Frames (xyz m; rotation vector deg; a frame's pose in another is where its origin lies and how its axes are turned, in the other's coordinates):
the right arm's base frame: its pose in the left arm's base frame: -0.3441 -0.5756 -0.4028 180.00 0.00 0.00
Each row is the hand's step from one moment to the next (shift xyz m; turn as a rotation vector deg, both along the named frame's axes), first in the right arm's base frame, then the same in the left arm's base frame.
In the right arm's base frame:
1: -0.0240 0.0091 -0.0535 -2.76 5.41 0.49
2: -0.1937 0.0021 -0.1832 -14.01 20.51 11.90
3: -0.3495 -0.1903 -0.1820 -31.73 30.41 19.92
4: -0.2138 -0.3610 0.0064 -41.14 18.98 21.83
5: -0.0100 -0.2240 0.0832 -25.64 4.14 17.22
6: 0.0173 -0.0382 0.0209 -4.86 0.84 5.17
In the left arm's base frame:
1: -0.0240 -0.0091 0.0535 -2.76 -5.41 -0.49
2: -0.1937 -0.0021 0.1832 -14.01 -20.51 -11.90
3: -0.3495 0.1903 0.1820 -31.73 -30.41 -19.92
4: -0.2138 0.3610 -0.0064 -41.14 -18.98 -21.83
5: -0.0100 0.2240 -0.0832 -25.64 -4.14 -17.22
6: 0.0173 0.0382 -0.0209 -4.86 -0.84 -5.17

